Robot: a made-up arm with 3 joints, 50 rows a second.
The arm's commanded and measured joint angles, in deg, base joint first. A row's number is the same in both.
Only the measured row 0 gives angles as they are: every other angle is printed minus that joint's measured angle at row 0.
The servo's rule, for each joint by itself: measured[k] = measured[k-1] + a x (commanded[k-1-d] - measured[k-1]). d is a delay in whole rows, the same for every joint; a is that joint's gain. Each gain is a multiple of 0.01, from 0.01 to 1. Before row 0 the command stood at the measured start. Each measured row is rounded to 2 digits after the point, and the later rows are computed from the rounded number. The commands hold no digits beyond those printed.
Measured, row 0:
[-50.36 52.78 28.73]
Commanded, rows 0 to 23:
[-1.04 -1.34 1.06]
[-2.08 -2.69 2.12]
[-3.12 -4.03 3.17]
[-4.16 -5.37 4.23]
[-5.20 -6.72 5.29]
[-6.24 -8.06 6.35]
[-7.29 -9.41 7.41]
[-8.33 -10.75 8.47]
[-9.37 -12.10 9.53]
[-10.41 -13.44 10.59]
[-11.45 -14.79 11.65]
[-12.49 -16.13 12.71]
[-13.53 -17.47 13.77]
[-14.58 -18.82 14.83]
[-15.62 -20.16 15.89]
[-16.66 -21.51 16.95]
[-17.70 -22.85 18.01]
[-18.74 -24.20 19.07]
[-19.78 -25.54 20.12]
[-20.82 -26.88 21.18]
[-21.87 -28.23 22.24]
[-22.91 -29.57 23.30]
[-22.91 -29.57 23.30]
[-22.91 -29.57 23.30]
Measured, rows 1 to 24:
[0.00 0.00 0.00]
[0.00 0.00 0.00]
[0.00 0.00 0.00]
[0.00 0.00 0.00]
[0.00 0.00 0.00]
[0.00 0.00 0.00]
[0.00 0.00 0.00]
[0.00 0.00 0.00]
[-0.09 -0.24 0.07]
[-0.27 -0.68 0.21]
[-0.53 -1.28 0.42]
[-0.86 -2.02 0.69]
[-1.25 -2.87 1.01]
[-1.70 -3.80 1.38]
[-2.20 -4.81 1.80]
[-2.75 -5.88 2.27]
[-3.35 -7.00 2.78]
[-3.99 -8.16 3.33]
[-4.66 -9.35 3.91]
[-5.36 -10.57 4.53]
[-6.10 -11.81 5.18]
[-6.86 -13.07 5.86]
[-7.65 -14.35 6.56]
[-8.46 -15.64 7.29]
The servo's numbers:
d 8
a 0.09 0.18 0.07

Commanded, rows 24 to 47:
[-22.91 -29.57 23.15]
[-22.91 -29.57 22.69]
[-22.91 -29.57 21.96]
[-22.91 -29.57 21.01]
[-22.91 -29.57 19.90]
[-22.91 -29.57 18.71]
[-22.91 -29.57 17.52]
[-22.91 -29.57 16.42]
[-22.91 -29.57 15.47]
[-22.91 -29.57 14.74]
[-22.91 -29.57 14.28]
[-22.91 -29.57 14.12]
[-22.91 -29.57 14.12]
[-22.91 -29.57 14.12]
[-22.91 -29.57 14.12]
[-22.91 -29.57 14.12]
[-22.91 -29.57 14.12]
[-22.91 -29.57 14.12]
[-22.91 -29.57 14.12]
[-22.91 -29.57 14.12]
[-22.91 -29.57 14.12]
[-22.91 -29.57 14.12]
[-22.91 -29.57 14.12]
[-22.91 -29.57 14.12]
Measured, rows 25 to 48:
[-9.29 -16.94 8.04]
[-10.14 -18.25 8.81]
[-11.01 -19.56 9.60]
[-11.89 -20.88 10.41]
[-12.79 -22.20 11.24]
[-13.70 -23.53 12.08]
[-14.53 -24.62 12.87]
[-15.28 -25.51 13.60]
[-15.97 -26.24 14.27]
[-16.59 -26.84 14.86]
[-17.16 -27.33 15.36]
[-17.68 -27.73 15.76]
[-18.15 -28.06 16.05]
[-18.58 -28.33 16.24]
[-18.97 -28.55 16.33]
[-19.32 -28.73 16.34]
[-19.64 -28.88 16.28]
[-19.93 -29.00 16.17]
[-20.20 -29.10 16.04]
[-20.44 -29.18 15.91]
[-20.66 -29.25 15.78]
[-20.86 -29.31 15.66]
[-21.04 -29.36 15.55]
[-21.21 -29.40 15.45]

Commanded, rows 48 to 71:
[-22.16 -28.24 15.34]
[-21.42 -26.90 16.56]
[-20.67 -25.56 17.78]
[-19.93 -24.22 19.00]
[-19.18 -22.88 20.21]
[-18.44 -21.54 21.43]
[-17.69 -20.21 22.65]
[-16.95 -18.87 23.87]
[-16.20 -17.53 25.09]
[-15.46 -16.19 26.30]
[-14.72 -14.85 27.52]
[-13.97 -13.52 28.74]
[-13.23 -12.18 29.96]
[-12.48 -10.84 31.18]
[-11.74 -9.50 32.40]
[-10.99 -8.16 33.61]
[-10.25 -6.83 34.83]
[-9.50 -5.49 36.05]
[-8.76 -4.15 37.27]
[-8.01 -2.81 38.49]
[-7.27 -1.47 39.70]
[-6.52 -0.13 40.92]
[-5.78 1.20 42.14]
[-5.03 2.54 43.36]
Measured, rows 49 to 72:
[-21.36 -29.43 15.36]
[-21.50 -29.46 15.27]
[-21.63 -29.48 15.19]
[-21.75 -29.50 15.12]
[-21.85 -29.51 15.05]
[-21.95 -29.52 14.98]
[-22.04 -29.53 14.92]
[-22.12 -29.54 14.86]
[-22.12 -29.31 14.89]
[-22.06 -28.88 15.01]
[-21.93 -28.28 15.20]
[-21.75 -27.55 15.47]
[-21.52 -26.71 15.80]
[-21.24 -25.78 16.19]
[-20.92 -24.78 16.64]
[-20.56 -23.72 17.15]
[-20.17 -22.61 17.71]
[-19.75 -21.45 18.31]
[-19.30 -20.26 18.95]
[-18.82 -19.05 19.64]
[-18.32 -17.81 20.36]
[-17.79 -16.56 21.12]
[-17.25 -15.29 21.91]
[-16.69 -14.01 22.73]

